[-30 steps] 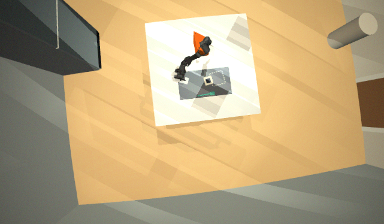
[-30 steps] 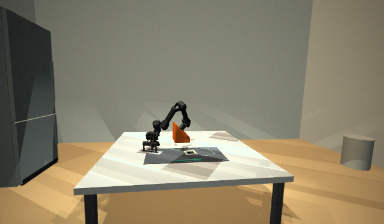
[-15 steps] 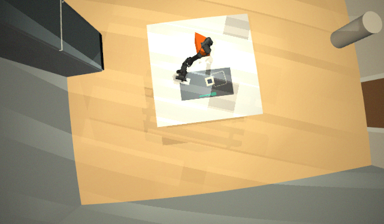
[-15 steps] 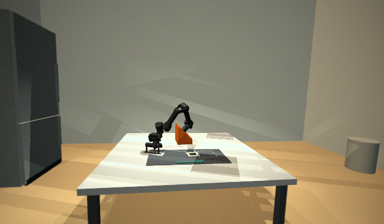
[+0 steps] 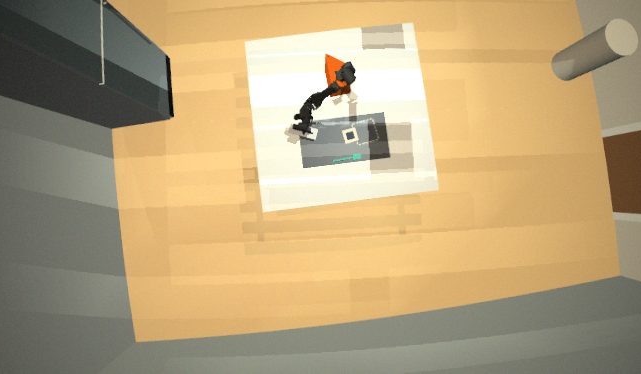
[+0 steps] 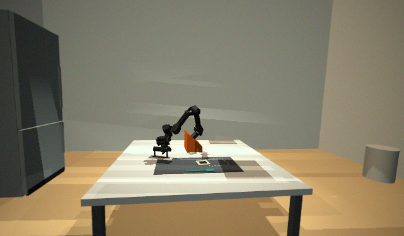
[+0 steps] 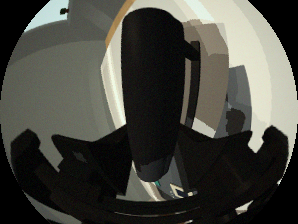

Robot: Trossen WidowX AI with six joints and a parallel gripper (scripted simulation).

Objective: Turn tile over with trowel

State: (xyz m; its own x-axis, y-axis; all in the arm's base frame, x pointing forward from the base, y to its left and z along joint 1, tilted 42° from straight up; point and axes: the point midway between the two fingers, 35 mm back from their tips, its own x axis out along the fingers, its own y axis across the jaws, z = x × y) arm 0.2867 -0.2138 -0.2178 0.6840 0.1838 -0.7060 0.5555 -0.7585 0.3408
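The dark mat lies 270 mm to the left of my gripper tip, 100 mm below it and 90 mm ahead of it. Also, from my gripper tip: teal trowel: 280 mm to the left, 230 mm ahead, 70 mm below; then tile: 320 mm to the left, 70 mm below, 70 mm ahead.
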